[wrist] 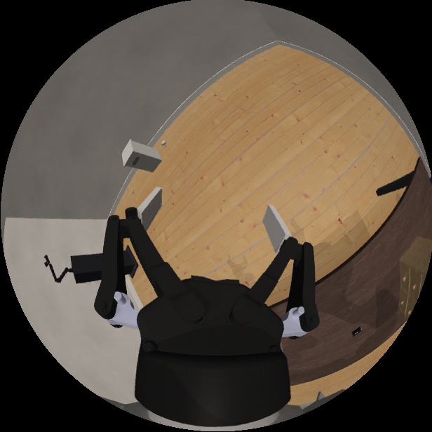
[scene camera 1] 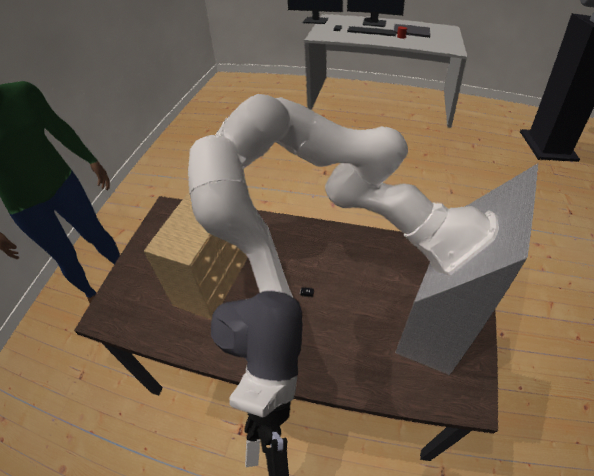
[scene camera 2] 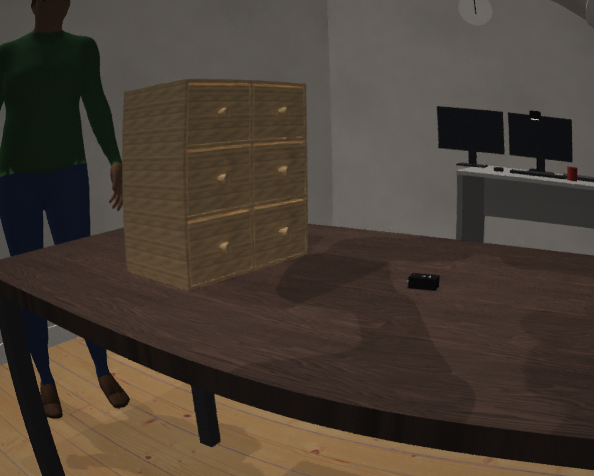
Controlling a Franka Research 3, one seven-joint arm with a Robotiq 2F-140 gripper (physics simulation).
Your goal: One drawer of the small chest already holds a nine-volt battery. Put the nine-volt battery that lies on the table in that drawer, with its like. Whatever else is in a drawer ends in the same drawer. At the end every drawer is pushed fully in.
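The nine-volt battery [scene camera 1: 307, 291] [scene camera 2: 423, 282] [wrist: 357, 331], small and black, lies on the table in front of the small chest. The wooden chest [scene camera 1: 175, 240] [scene camera 2: 155, 185] [wrist: 417, 270] has two columns of three drawers with small knobs. In scene camera 2 all its drawers look pushed in; their insides are hidden. My gripper [wrist: 214, 204] is open and empty, its fingers wide apart in the wrist view. In scene camera 1 it hangs past the table's near edge, away from the battery and the chest, and its tips are partly cut off by the frame.
The dark wooden table [scene camera 1: 350, 390] [scene camera 2: 300, 340] [wrist: 320, 365] bears the chest at one end and a tall grey slanted block [scene camera 1: 450, 315] at the other. My arm arches over the table between them. A person [scene camera 1: 30, 145] [scene camera 2: 50, 110] stands behind the chest. A white desk [scene camera 1: 440, 45] stands farther back.
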